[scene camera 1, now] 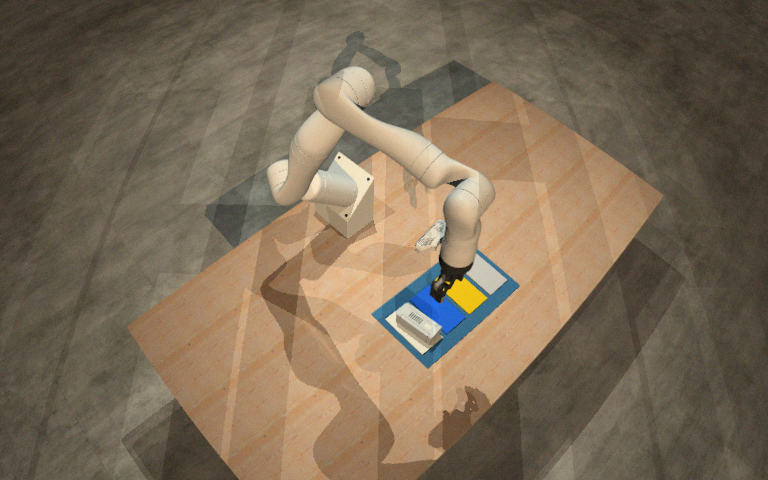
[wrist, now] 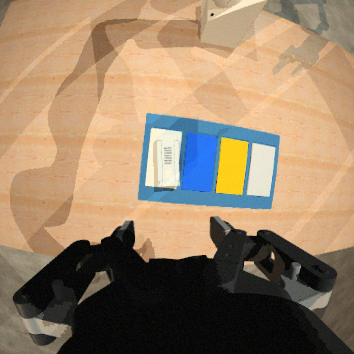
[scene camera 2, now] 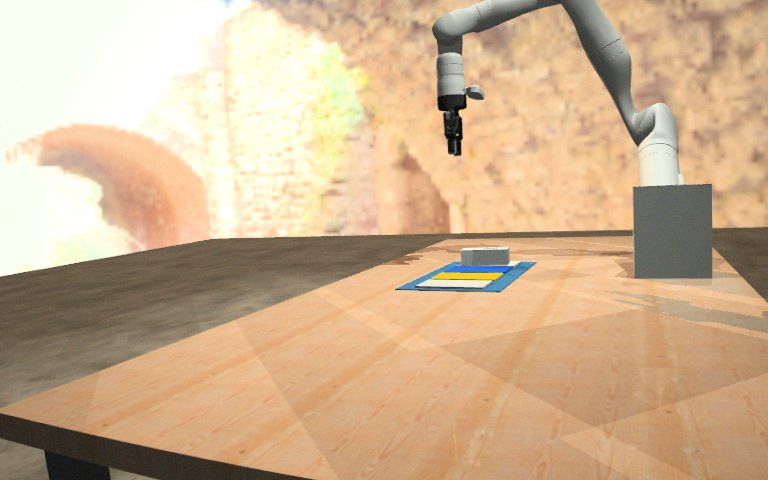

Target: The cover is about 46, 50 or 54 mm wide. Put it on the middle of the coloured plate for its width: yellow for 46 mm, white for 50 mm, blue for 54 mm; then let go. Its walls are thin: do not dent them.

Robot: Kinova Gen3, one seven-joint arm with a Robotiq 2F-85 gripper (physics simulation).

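Frame: origin at the arm's base, x left, y back, z up, level; millimetres.
Seen in the pictures: gripper, fingertip midpoint: (scene camera 1: 448,289) (wrist: 172,228) (scene camera 2: 455,155); arm's base, origin of the base link: (scene camera 1: 344,191) (scene camera 2: 662,213).
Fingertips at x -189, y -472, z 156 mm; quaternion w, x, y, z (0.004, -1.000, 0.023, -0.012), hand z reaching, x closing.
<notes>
Pixels of each thing's top centre, then the offset from my fingertips to it. Level surfaces: height alone.
- cover, middle of its top: (wrist: 167,160) (scene camera 2: 485,248) (scene camera 1: 419,320) dy +67, dx +13, dz -244 mm
- blue plate, middle of its top: (scene camera 2: 478,269) (wrist: 199,162) (scene camera 1: 437,308) dy +57, dx +97, dz -284 mm
- yellow plate, middle of its top: (scene camera 2: 467,275) (wrist: 232,166) (scene camera 1: 460,289) dy +40, dx +190, dz -284 mm
- wooden table, its level: dz -289 mm
The cover (scene camera 1: 417,323) (scene camera 2: 485,257) (wrist: 168,167) is a pale, long box with dark slots on top. It stands upright, lengthwise on the cream-white plate (scene camera 1: 420,346) (wrist: 165,134) at one end of the row. In the wrist view it appears nearer that plate's blue-plate side. The blue plate (scene camera 1: 447,316) (scene camera 2: 481,270) (wrist: 200,162) is beside it, then the yellow plate (scene camera 1: 468,297) (scene camera 2: 467,276) (wrist: 232,166). No dent can be made out. My gripper (scene camera 1: 438,297) (scene camera 2: 454,152) (wrist: 172,228) is open and empty, high above the plates and apart from the cover.
A light grey plate (scene camera 1: 487,273) (scene camera 2: 455,284) (wrist: 261,170) lies at the other end of the row. All the plates lie on a blue board (scene camera 1: 428,361) (wrist: 205,201) on the wooden table (scene camera 1: 566,169). The robot's base block (scene camera 1: 356,212) (scene camera 2: 672,232) stands beyond the board.
</notes>
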